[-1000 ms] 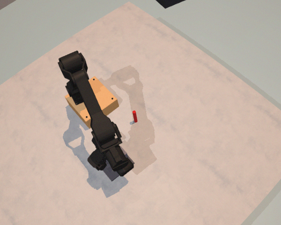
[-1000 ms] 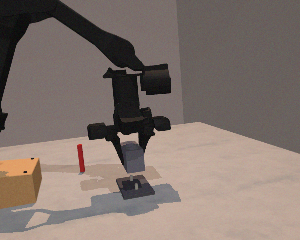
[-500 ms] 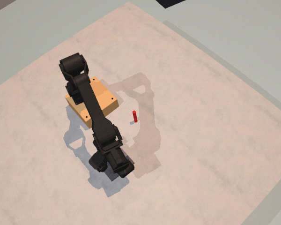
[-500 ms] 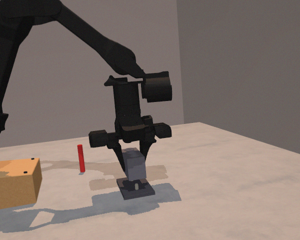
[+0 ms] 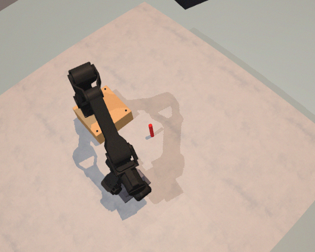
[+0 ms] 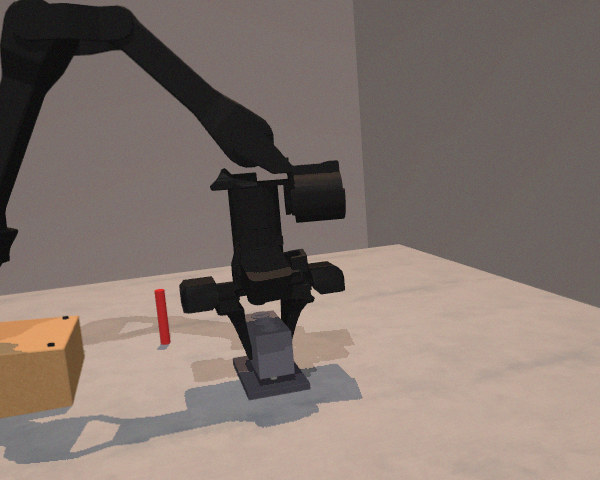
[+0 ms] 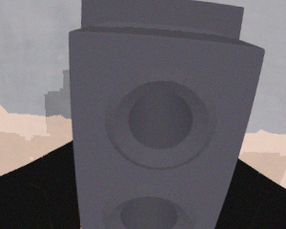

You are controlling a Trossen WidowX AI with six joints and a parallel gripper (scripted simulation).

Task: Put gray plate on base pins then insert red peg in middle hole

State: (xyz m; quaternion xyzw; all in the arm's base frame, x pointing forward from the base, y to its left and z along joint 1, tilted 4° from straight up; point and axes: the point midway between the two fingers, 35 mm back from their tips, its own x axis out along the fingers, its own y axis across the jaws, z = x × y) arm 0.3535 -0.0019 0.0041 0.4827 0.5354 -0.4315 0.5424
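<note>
Right now the dark base is 2 cm below my gripper tip. From my gripper tip the other things lie so: red peg (17 cm to the left, 15 cm behind, 2 cm above); then gray plate (3 cm above).
</note>
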